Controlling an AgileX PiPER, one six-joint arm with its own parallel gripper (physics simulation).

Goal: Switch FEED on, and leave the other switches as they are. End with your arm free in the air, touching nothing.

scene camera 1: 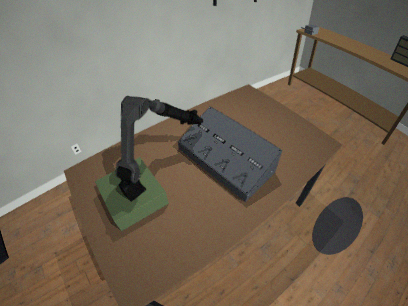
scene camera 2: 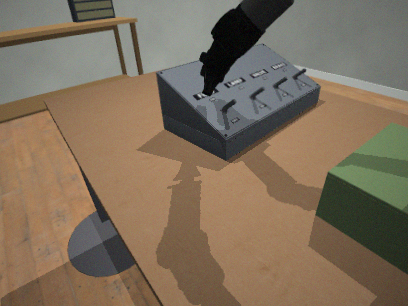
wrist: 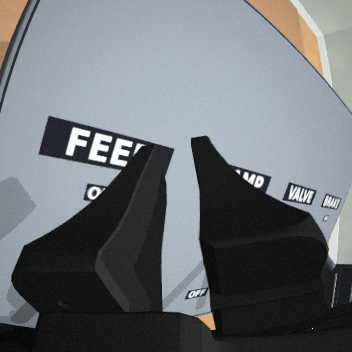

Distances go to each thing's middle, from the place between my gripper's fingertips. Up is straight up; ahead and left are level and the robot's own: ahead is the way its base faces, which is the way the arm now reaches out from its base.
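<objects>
For the grey sloped switch panel (scene camera 2: 202, 120), picture my gripper 18 cm to the left of it and 9 cm above it now.
</objects>
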